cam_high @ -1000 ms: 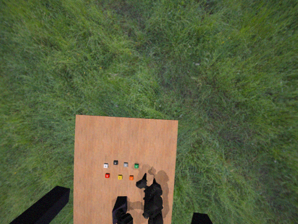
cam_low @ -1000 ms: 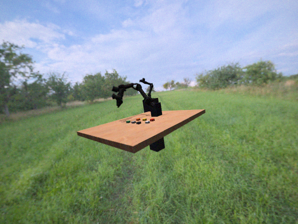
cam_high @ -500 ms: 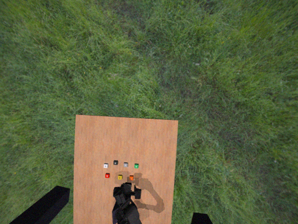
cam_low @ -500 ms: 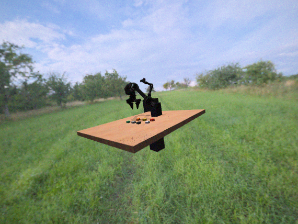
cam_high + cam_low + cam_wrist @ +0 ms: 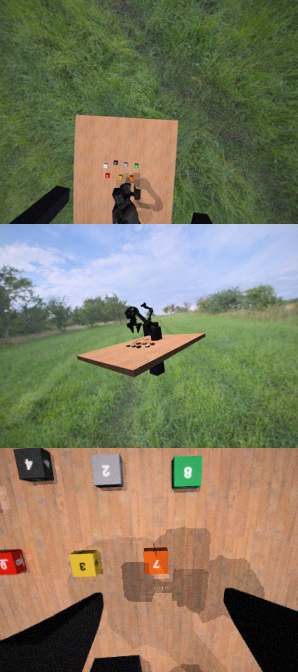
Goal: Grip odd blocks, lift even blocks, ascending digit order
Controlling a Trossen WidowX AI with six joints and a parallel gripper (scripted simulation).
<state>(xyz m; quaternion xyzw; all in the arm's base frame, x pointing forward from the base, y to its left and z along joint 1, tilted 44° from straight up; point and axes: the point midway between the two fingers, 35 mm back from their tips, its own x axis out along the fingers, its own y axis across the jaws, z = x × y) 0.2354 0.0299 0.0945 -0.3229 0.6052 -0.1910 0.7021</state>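
Right now my gripper tip is 50 mm short of the white block, 240 mm to the right of it and 120 mm above it. The rest, counted from my gripper tip: yellow block (20 mm behind, 100 mm to the left, 120 mm below); then green block (100 mm ahead, 30 mm to the right, 120 mm below); then orange block (10 mm behind, 120 mm below).
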